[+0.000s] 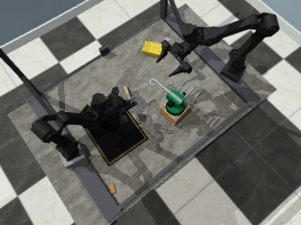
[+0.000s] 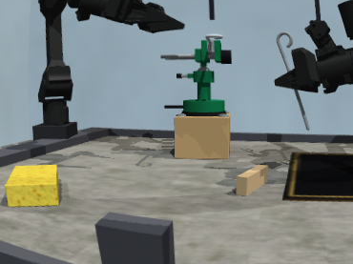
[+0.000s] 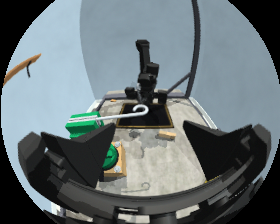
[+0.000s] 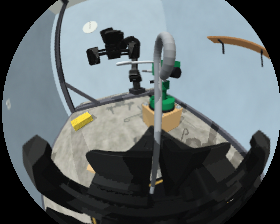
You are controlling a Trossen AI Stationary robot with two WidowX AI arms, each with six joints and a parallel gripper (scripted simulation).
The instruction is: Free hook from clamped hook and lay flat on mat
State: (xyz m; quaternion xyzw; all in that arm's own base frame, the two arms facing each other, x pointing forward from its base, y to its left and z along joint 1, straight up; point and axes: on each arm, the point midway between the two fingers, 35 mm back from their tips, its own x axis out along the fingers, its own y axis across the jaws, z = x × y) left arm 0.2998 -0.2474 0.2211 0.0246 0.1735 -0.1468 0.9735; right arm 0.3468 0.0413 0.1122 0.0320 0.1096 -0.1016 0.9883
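My right gripper is now 16 cm above the black mat and 12 cm to the left of it. Also, from my right hand: small wooden block 15 cm below, 12 cm behind, 4 cm to the left.
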